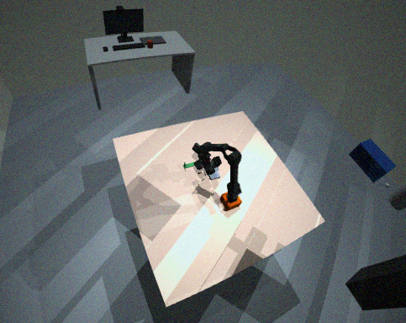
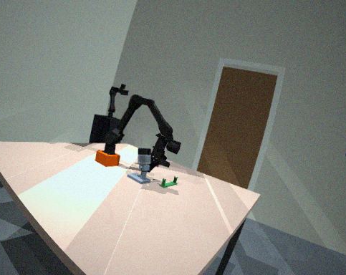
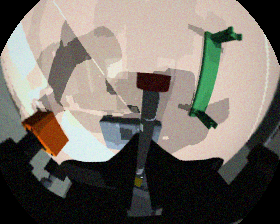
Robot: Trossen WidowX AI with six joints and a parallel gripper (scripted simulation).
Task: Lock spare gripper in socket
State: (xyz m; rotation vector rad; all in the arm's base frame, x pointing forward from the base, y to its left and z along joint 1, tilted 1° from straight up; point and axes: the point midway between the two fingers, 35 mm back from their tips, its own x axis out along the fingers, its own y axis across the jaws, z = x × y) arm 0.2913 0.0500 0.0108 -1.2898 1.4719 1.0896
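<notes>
Now: the mount 40 mm to the right of my gripper tip and 10 mm behind it. The rest, counted from my gripper tip: green cradle 110 mm ahead, 70 mm to the left, 20 mm below; then spare gripper 80 mm above, 50 mm to the right, 10 mm behind.
</notes>
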